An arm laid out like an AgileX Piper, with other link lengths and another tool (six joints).
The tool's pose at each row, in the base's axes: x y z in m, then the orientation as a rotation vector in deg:
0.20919, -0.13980, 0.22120, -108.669, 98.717, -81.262
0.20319, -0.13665, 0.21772, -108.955, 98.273, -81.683
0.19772, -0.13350, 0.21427, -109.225, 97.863, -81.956
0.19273, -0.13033, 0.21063, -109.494, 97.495, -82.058
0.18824, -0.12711, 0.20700, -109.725, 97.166, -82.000
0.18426, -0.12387, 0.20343, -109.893, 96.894, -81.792
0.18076, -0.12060, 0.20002, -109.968, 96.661, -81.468
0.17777, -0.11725, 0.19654, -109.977, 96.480, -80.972
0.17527, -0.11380, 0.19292, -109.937, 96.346, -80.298
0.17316, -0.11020, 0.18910, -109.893, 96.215, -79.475
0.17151, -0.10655, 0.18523, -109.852, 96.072, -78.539
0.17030, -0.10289, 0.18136, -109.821, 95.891, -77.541
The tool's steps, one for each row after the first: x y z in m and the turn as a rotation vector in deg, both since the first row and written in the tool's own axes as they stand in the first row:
-0.00353, 0.00542, -0.00402, 0.214, 0.129, -0.396
-0.00713, 0.01047, -0.00767, 0.395, 0.168, -0.733
-0.01091, 0.01534, -0.01086, 0.530, 0.104, -1.012
-0.01480, 0.01986, -0.01371, 0.639, -0.057, -1.213
-0.01875, 0.02400, -0.01623, 0.723, -0.304, -1.318
-0.02272, 0.02771, -0.01847, 0.812, -0.621, -1.319
-0.02687, 0.03111, -0.02034, 0.878, -1.040, -1.216
-0.03125, 0.03427, -0.02181, 0.915, -1.569, -1.021
-0.03591, 0.03726, -0.02296, 0.932, -2.201, -0.780
-0.04071, 0.03997, -0.02376, 0.940, -2.918, -0.514
-0.04558, 0.04240, -0.02423, 0.958, -3.694, -0.245

